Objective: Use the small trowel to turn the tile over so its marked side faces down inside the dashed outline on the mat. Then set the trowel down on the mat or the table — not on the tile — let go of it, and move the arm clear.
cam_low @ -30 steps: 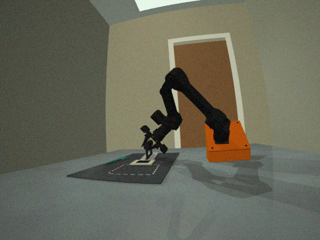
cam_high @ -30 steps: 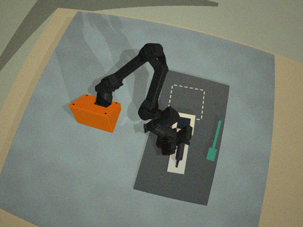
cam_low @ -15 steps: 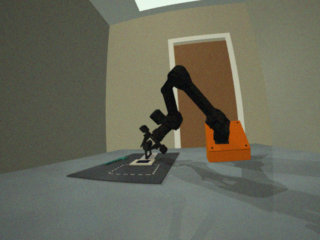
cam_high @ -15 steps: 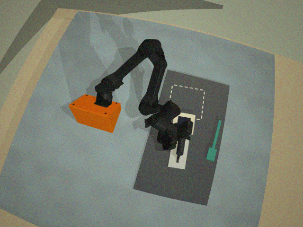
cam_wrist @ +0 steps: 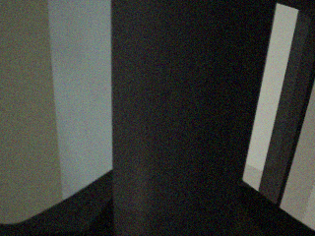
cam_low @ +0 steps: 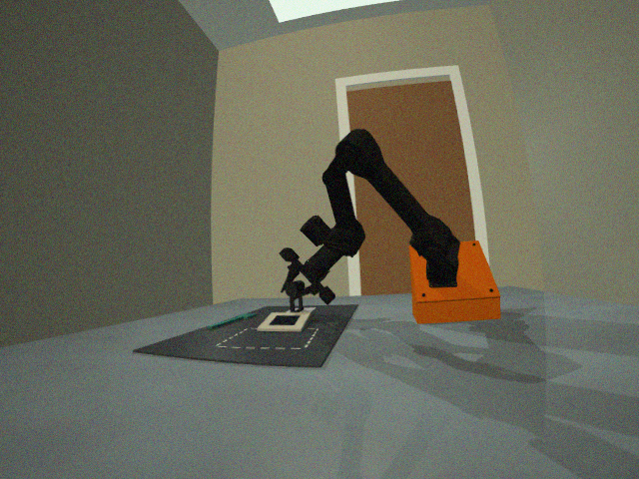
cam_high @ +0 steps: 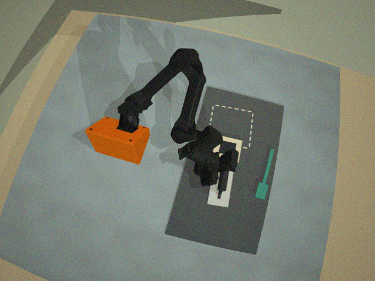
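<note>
My gripper tip is 8 cm above the dark mat and 5 cm to the right of it. Round my gripper tip: trowel: 3 cm behind, 1 cm below; tile: 10 cm to the left, 5 cm below, 4 cm behind; teal tool: 14 cm ahead, 6 cm below, 3 cm to the left.
</note>
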